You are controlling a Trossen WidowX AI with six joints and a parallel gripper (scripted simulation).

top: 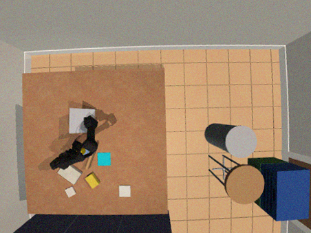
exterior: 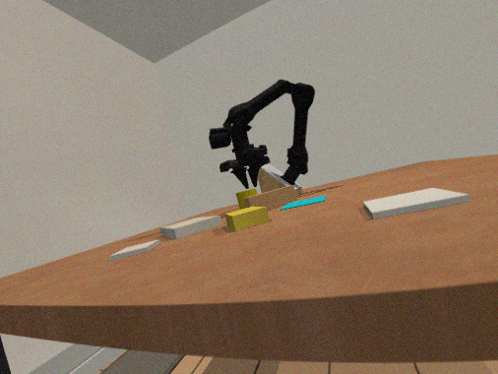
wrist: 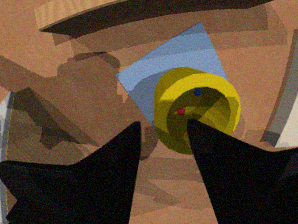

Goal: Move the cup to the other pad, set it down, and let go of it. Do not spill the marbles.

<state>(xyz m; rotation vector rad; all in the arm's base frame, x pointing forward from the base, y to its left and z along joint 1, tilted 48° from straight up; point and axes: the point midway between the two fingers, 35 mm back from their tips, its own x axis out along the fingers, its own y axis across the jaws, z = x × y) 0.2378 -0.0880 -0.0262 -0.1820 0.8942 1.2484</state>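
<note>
The cup is 4 cm below my gripper tip, 2 cm ahead of it and 1 cm to the right of it. Also, from my gripper tip: teal pad (18 cm to the left, 10 cm ahead, 9 cm below).
</note>
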